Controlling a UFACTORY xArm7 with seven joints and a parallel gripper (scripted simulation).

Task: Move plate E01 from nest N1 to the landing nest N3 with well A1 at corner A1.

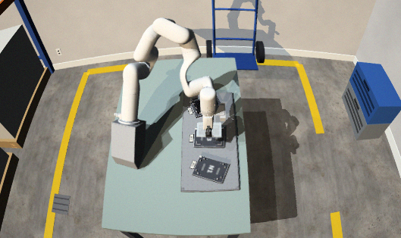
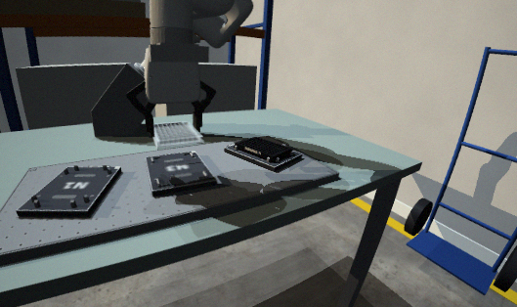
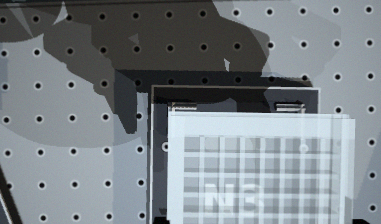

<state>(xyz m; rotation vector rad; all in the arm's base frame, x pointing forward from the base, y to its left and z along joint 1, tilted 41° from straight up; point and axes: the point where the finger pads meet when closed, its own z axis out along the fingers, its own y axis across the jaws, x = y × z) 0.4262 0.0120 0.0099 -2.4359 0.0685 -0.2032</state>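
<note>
Right now the landing nest N3 is 90 mm below my hand. From my hand the other things lie so: clear well plate E01: 10 mm below; then nest N1: 200 mm to the right, 90 mm below, 10 mm ahead; then black plate E07: 220 mm to the left, 80 mm below, 30 mm behind.
</note>
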